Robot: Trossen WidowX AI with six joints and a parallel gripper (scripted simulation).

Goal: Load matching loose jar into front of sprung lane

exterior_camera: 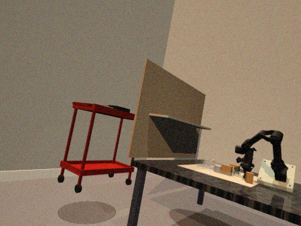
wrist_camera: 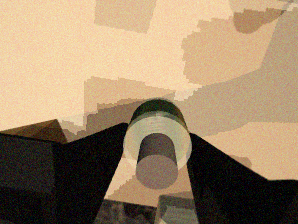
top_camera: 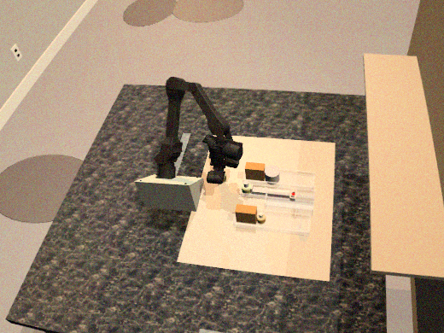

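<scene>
Now: the grey cylinder 210 mm ahead of my gripper tip, 20 mm to the left of it and 10 mm above it. Also, from my gripper tip: clear lane rack (260 mm ahead, 90 mm to the right).
</scene>
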